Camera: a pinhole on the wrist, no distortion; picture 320 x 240 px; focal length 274.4 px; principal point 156.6 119.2 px. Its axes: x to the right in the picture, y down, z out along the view. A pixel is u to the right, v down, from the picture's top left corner.
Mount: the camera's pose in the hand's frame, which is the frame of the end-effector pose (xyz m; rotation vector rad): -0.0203 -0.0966 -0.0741 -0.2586 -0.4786 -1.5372
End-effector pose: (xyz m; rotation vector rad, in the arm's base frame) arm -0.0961 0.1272 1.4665 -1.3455 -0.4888 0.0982
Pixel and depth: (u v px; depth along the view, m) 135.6 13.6 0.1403
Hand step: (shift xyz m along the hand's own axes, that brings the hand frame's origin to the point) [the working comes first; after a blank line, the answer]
In the camera's frame: -0.0107 -0.0540 0.1403

-0.0923 -0.0254 0.0375
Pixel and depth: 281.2 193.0 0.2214
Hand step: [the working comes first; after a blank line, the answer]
In the camera's frame: 0.1005 0.0595 0.2214

0.0056 -0.0844 0.1746
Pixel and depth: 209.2 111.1 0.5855
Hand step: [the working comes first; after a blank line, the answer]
In the camera's frame: 0.1122 -0.0173 0.5855

-0.1199 0.0672 0.4907
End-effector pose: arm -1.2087 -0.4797 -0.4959 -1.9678 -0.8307 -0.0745
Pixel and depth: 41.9 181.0 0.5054
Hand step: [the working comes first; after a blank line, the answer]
In the camera's frame: -0.2113 0.1138 0.5054

0.0314 0.3236 0.2917
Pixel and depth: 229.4 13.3 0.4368
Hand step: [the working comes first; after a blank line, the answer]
In the camera's frame: 0.1159 -0.1686 0.4368

-0.2499 -0.0080 0.3407
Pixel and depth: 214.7 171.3 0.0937
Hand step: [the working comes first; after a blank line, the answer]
In the camera's frame: 0.0198 0.0178 0.0937

-0.0159 -0.0714 0.0199
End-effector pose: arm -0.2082 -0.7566 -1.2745 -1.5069 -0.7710 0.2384
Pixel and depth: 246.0 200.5 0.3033
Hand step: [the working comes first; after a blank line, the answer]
In the camera's frame: 0.0988 0.0899 0.3033

0.0246 -0.0449 0.2502
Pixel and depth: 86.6 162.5 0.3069
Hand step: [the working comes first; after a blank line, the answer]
In the camera's frame: -0.0783 0.0484 0.3069

-0.0110 0.1133 0.1678
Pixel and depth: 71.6 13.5 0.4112
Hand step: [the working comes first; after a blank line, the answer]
In the camera's frame: -0.1274 -0.1584 0.4112

-0.2283 0.1977 0.2097
